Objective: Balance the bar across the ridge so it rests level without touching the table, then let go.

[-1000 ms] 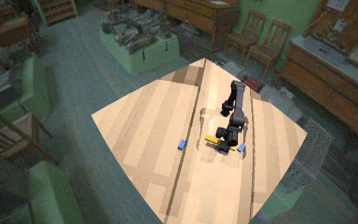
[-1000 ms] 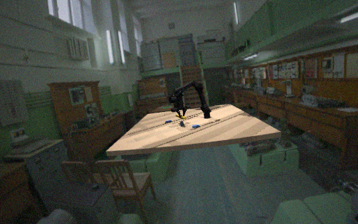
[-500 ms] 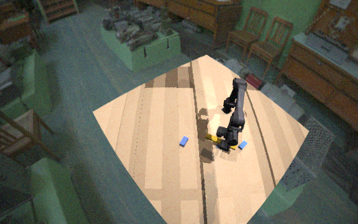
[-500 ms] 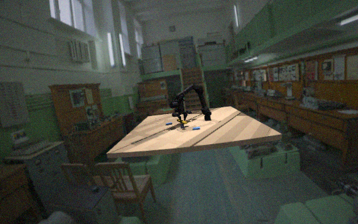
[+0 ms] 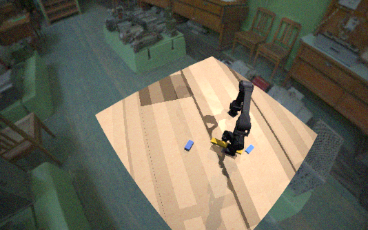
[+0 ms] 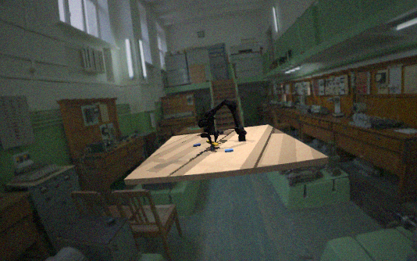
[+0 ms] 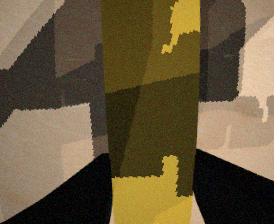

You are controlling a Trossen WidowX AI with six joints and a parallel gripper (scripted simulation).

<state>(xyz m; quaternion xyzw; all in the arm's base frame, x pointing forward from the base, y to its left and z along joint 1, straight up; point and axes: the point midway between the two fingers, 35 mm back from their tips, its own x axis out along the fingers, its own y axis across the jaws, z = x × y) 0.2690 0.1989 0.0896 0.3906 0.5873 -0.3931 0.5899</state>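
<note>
Right now the bar is 10 mm ahead of my gripper tip and 30 mm to the right of it. Round my gripper tip: ridge 10 mm ahead, 30 mm to the right, 20 mm below.
</note>
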